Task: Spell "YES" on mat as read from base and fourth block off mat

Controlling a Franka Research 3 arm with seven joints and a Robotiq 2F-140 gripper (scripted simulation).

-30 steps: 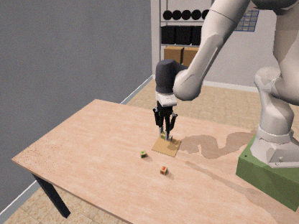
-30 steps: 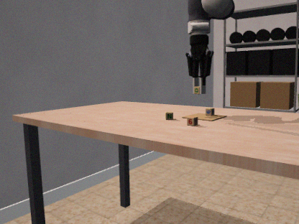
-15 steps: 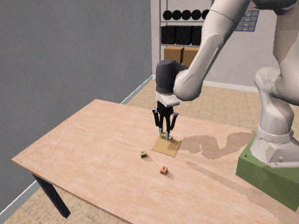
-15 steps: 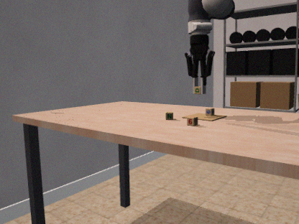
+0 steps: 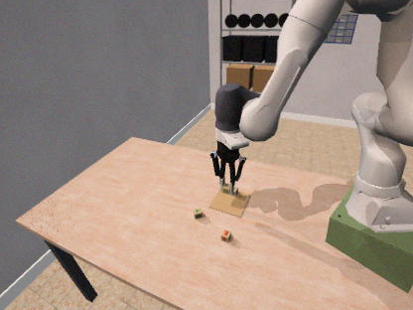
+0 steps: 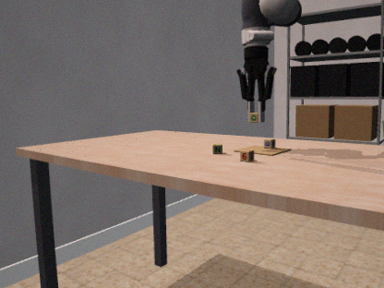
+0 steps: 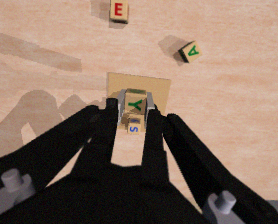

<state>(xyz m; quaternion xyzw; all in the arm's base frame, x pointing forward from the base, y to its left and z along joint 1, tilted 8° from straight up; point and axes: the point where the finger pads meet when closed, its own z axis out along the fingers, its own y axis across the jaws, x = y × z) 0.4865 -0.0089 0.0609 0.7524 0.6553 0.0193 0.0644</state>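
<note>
The tan mat is 10 mm behind my hand, 50 mm to the right of it and 130 mm below it. The rest, counted from my hand: green N block 110 mm ahead, 70 mm to the left, 120 mm below; then S block 10 mm behind, 90 mm to the right, 110 mm below; then Y block 20 mm below.
</note>
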